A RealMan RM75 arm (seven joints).
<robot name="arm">
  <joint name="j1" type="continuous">
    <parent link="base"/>
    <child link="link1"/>
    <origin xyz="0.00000 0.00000 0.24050" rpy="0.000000 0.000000 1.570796"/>
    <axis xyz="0 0 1"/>
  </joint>
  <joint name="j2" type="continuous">
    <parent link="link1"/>
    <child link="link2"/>
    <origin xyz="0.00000 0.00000 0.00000" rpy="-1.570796 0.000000 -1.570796"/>
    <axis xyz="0 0 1"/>
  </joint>
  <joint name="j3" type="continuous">
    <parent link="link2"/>
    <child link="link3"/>
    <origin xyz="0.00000 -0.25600 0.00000" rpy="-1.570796 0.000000 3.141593"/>
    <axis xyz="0 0 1"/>
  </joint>
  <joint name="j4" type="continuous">
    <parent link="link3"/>
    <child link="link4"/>
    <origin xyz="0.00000 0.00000 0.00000" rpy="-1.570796 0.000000 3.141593"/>
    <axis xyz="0 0 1"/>
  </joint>
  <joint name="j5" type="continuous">
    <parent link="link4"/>
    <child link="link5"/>
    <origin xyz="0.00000 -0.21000 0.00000" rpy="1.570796 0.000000 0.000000"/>
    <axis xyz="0 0 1"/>
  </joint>
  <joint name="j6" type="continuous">
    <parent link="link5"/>
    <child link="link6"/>
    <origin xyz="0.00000 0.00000 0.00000" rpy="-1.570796 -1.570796 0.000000"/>
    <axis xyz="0 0 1"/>
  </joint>
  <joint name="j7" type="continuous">
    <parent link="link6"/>
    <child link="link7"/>
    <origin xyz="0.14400 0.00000 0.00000" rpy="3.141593 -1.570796 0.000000"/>
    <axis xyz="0 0 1"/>
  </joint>
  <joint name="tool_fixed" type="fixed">
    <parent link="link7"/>
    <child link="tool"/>
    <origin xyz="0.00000 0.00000 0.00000" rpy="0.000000 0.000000 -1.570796"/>
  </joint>
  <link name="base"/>
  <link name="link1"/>
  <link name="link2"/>
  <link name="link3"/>
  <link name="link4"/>
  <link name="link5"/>
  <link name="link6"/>
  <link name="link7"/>
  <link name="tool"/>
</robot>
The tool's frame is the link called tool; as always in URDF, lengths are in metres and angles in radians. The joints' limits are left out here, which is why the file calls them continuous.
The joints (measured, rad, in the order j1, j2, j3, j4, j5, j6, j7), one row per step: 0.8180, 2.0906, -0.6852, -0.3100, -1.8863, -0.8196, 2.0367; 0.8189, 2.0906, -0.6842, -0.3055, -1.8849, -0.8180, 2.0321; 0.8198, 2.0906, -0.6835, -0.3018, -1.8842, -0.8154, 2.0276; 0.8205, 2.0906, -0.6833, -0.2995, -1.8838, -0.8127, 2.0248; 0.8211, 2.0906, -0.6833, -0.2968, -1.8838, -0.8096, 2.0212; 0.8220, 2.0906, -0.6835, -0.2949, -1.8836, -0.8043, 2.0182; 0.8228, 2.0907, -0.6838, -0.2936, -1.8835, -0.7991, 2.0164; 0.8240, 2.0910, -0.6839, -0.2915, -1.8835, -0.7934, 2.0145; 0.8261, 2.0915, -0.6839, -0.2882, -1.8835, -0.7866, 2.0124; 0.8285, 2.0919, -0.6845, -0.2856, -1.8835, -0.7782, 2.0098; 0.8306, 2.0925, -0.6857, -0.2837, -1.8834, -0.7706, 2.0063; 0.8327, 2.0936, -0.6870, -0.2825, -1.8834, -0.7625, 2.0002; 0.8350, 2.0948, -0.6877, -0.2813, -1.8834, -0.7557, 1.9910
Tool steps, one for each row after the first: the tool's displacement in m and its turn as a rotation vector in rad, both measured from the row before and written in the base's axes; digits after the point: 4 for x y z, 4 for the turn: 0.0002, -0.0003, -0.0008, -0.0007, -0.0008, 0.0000; 0.0002, -0.0002, -0.0006, -0.0001, -0.0023, 0.0002; 0.0002, 0.0000, -0.0004, 0.0004, -0.0022, -0.0003; 0.0004, -0.0001, -0.0005, 0.0001, -0.0033, 0.0000; 0.0004, 0.0003, -0.0002, 0.0019, -0.0044, -0.0009; 0.0004, 0.0003, -0.0001, 0.0020, -0.0038, -0.0015; 0.0003, 0.0002, -0.0004, 0.0016, -0.0037, -0.0018; 0.0001, 0.0003, -0.0007, 0.0012, -0.0039, -0.0021; 0.0001, 0.0006, -0.0005, 0.0025, -0.0058, -0.0017; 0.0000, 0.0005, -0.0005, 0.0022, -0.0064, -0.0002; -0.0001, 0.0005, -0.0005, 0.0027, -0.0084, 0.0019; -0.0003, 0.0005, -0.0006, 0.0024, -0.0093, 0.0049
